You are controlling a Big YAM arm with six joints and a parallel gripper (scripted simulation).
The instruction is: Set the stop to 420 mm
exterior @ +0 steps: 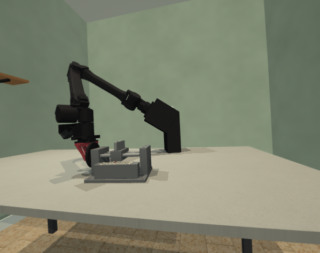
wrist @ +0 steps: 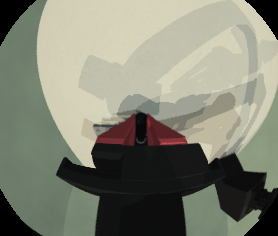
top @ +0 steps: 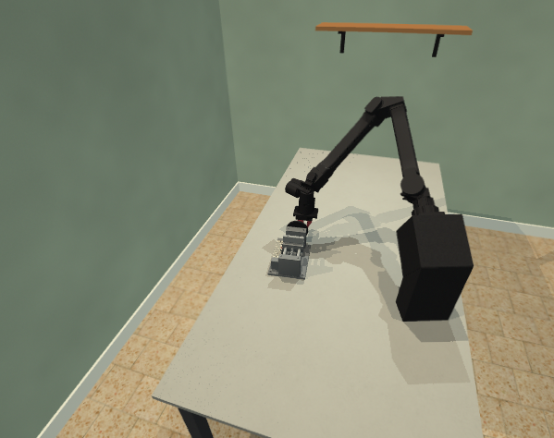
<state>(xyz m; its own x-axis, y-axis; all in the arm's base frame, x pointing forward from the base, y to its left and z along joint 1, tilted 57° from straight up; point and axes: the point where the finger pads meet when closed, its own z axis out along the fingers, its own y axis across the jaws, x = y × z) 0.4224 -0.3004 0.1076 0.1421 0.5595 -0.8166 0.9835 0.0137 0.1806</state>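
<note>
Right now the sliding stop block is 140 mm to the left of my hand, 60 mm ahead of it and 30 mm above it.
</note>
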